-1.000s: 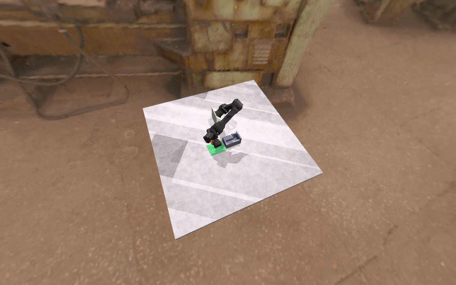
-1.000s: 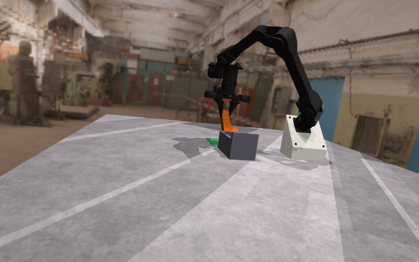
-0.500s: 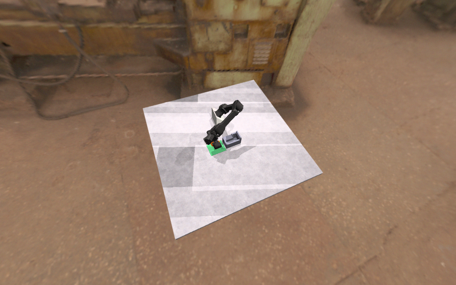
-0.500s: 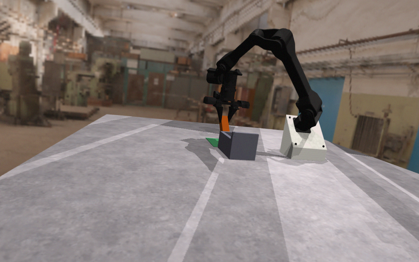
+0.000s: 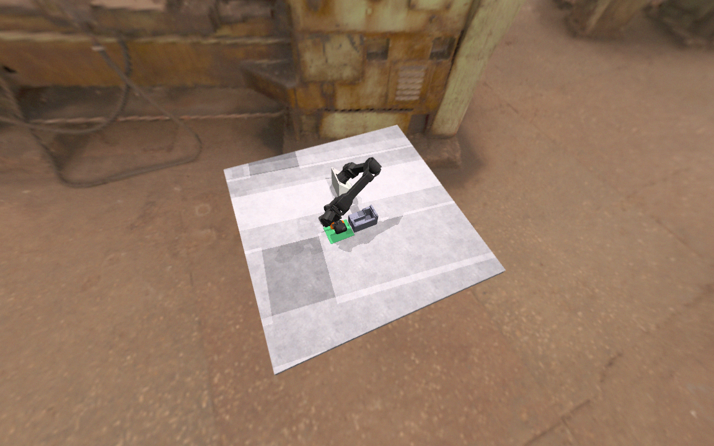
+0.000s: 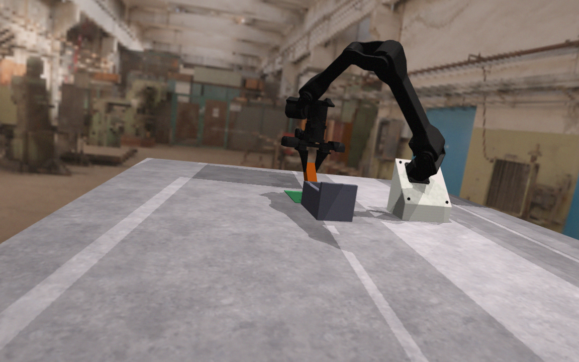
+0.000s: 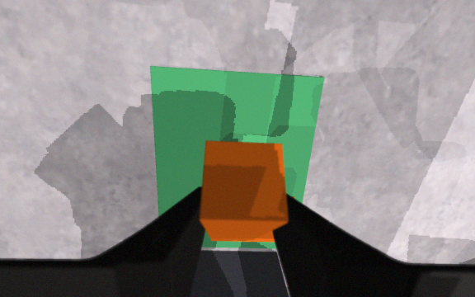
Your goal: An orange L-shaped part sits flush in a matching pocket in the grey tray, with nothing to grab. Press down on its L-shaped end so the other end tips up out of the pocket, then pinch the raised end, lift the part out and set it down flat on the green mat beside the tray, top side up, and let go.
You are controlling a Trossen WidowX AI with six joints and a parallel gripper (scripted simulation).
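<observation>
The orange L-shaped part lies 3 cm to the left of my gripper tip, 3 cm below it and 2 cm behind it. The rest, counted from my gripper tip: green mat 9 cm below, 2 cm to the left.
</observation>
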